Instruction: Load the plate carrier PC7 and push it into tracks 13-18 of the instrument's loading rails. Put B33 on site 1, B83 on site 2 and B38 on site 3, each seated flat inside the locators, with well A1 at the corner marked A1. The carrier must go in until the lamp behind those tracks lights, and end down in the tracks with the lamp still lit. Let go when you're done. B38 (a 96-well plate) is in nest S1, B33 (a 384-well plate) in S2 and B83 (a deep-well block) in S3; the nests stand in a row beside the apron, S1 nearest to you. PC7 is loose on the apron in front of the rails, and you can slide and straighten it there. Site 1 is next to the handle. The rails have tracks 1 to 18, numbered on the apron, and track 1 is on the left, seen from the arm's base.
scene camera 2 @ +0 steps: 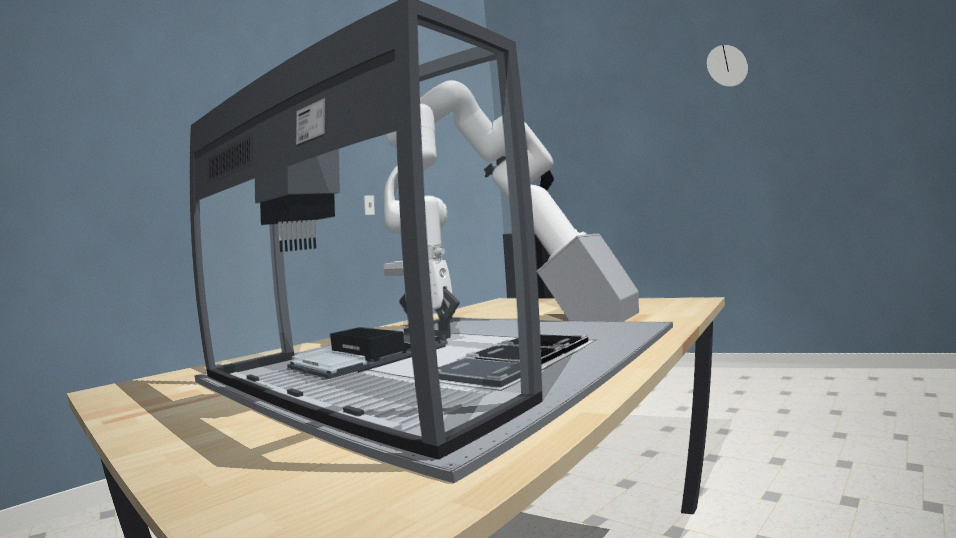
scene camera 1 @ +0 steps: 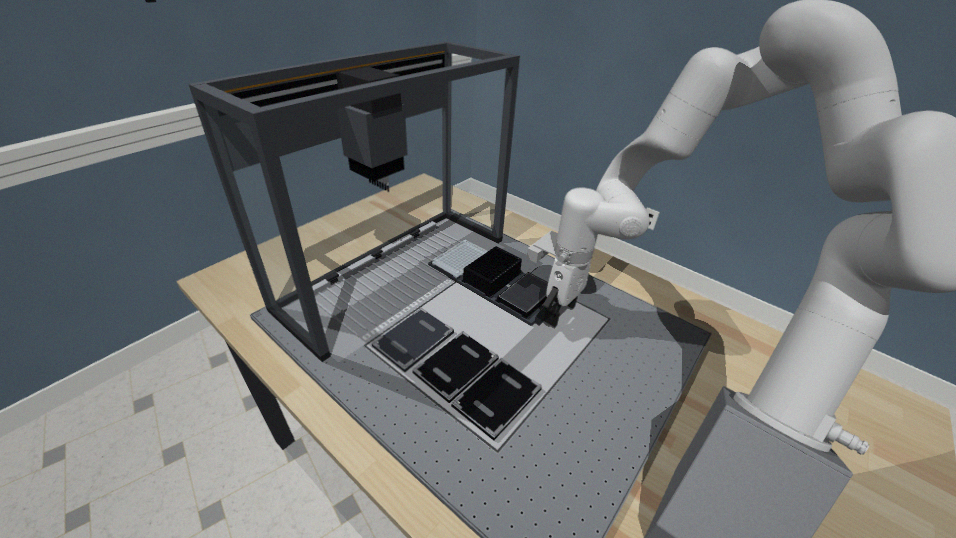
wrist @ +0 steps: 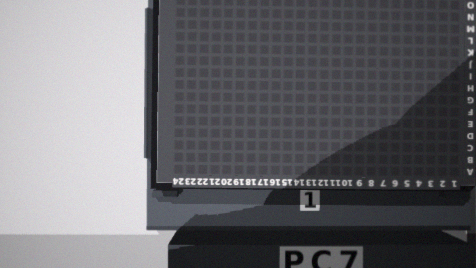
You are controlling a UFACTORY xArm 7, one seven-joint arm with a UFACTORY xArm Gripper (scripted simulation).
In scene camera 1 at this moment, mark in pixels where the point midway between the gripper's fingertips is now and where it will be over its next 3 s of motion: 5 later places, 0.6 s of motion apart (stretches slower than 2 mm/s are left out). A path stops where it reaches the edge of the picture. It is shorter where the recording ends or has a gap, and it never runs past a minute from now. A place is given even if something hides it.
The gripper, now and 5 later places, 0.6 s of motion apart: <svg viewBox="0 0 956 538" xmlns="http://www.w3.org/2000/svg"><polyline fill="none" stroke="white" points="559,314 553,310 547,307 541,304 536,301 530,298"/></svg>
